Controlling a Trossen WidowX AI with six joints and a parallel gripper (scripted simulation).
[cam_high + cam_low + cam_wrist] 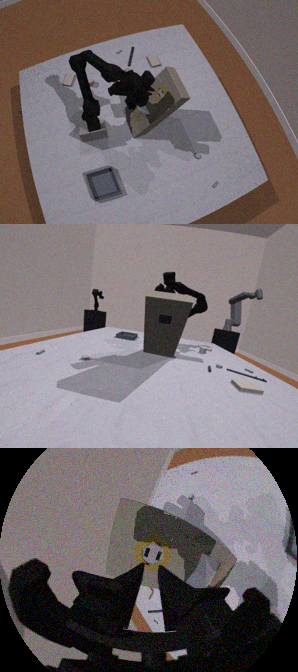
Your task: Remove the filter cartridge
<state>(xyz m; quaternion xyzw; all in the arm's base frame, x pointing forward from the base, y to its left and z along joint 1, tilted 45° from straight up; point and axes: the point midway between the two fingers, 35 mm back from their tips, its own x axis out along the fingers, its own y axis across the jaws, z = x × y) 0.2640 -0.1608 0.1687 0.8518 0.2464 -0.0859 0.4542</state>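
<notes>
My gripper tip is 60 mm short of the round filter cartridge and 50 mm above it. Also, from my gripper tip: tan service panel: 10 mm ahead, 120 mm below; dark square tray: 360 mm behind, 290 mm to the right, 270 mm below.
</notes>
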